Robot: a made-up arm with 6 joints.
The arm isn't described. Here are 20 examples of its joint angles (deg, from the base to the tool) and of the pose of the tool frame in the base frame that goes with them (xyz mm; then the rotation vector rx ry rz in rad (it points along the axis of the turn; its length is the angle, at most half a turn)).
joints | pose
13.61 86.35 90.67 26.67 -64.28 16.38 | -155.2 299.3 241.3 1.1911 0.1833 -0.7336
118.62 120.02 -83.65 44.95 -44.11 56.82 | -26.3 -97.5 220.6 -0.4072 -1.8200 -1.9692
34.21 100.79 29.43 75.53 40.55 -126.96 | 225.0 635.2 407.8 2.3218 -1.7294 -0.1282
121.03 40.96 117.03 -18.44 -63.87 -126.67 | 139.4 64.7 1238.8 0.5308 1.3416 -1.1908
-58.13 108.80 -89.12 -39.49 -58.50 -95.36 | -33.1 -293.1 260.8 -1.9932 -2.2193 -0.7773
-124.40 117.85 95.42 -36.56 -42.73 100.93 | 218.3 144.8 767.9 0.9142 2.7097 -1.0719
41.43 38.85 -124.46 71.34 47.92 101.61 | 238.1 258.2 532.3 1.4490 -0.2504 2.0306
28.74 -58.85 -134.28 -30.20 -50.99 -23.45 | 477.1 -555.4 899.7 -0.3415 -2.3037 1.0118
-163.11 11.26 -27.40 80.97 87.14 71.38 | 107.9 345.7 564.5 2.0793 0.1550 0.4081
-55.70 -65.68 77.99 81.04 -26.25 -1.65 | -474.3 201.5 594.9 -2.1793 -0.6101 -1.3747
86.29 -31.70 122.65 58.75 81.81 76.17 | 374.6 201.0 436.9 1.8709 -0.0689 0.5621
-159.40 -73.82 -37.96 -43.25 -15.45 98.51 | 55.9 -170.3 599.3 0.4538 1.1048 -0.1593
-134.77 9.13 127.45 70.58 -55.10 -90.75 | -186.5 72.2 1235.6 -0.6886 0.8816 -0.4514
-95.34 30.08 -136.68 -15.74 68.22 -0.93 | -17.0 526.1 163.4 2.2128 -0.0653 0.0970
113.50 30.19 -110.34 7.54 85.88 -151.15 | 244.2 249.5 301.6 0.7055 -1.8999 -0.6623
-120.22 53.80 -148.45 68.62 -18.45 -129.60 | 18.5 -7.1 72.6 -0.8099 -1.8307 -0.7880
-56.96 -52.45 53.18 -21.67 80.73 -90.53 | -79.8 496.9 442.2 0.4318 -0.6780 -2.0231
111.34 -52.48 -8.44 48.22 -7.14 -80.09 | 108.3 373.6 155.7 0.5921 -1.0198 -1.5568
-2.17 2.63 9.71 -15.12 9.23 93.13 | 284.3 0.3 693.0 0.9699 -2.6816 0.9072
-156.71 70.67 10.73 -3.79 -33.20 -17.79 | 388.0 -326.6 1004.1 -0.3166 -2.4636 0.9156
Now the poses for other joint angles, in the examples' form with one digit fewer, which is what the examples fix.
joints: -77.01 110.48 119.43 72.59 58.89 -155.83
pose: 620 161 383 0.844 1.964 2.230
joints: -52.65 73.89 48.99 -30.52 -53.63 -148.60
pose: 130 532 345 2.559 -1.471 0.258
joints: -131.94 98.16 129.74 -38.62 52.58 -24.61
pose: 311 719 866 -2.586 0.393 1.194
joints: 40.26 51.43 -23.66 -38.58 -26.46 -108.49
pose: -10 -67 81 1.939 0.315 0.738
